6 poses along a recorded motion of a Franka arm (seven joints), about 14 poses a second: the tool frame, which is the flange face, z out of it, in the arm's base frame.
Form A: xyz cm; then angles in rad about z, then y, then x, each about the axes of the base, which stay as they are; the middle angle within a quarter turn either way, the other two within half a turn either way.
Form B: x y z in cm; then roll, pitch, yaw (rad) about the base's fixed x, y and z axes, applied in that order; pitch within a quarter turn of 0, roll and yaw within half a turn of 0. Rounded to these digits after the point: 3 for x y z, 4 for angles.
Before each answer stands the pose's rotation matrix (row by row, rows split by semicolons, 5 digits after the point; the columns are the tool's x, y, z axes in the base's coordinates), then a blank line. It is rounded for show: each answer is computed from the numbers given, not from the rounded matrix.
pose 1, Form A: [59.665 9.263 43.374 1.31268 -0.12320 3.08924]
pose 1, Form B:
0.25332 -0.95954 -0.12289; -0.96719 -0.24869 -0.05193; 0.01927 0.13201 -0.99106

[59.665 9.263 43.374 3.0092 -0.0193 -1.3146]
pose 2, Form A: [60.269 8.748 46.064 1.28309 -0.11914 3.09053]
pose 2, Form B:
0.28174 -0.95210 -0.11886; -0.95937 -0.27757 -0.05068; 0.01526 0.12831 -0.99162

[60.269 8.748 46.064 3.0129 -0.0153 -1.2852]
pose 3, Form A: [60.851 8.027 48.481 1.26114 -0.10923 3.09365]
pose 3, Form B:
0.30292 -0.94676 -0.10901; -0.95294 -0.29941 -0.04764; 0.01246 0.11831 -0.99290

[60.851 8.027 48.481 3.0230 -0.0125 -1.2630]
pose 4, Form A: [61.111 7.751 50.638 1.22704 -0.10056 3.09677]
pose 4, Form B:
0.33532 -0.93674 -0.10039; -0.94207 -0.33245 -0.04458; 0.00839 0.10952 -0.99395

[61.111 7.751 50.638 3.0318 -0.0084 -1.2288]
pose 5, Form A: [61.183 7.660 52.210 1.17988 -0.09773 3.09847]
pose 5, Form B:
0.37922 -0.92015 -0.09757; -0.92530 -0.37679 -0.04290; 0.00271 0.10656 -0.99430

[61.183 7.660 52.210 3.0348 -0.0027 -1.1818]
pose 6, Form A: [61.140 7.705 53.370 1.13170 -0.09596 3.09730]
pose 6, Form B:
0.42317 -0.90097 -0.09581; -0.90605 -0.42086 -0.04407; -0.00061 0.10546 -0.99442

[61.140 7.705 53.370 3.0359 0.0006 -1.1339]
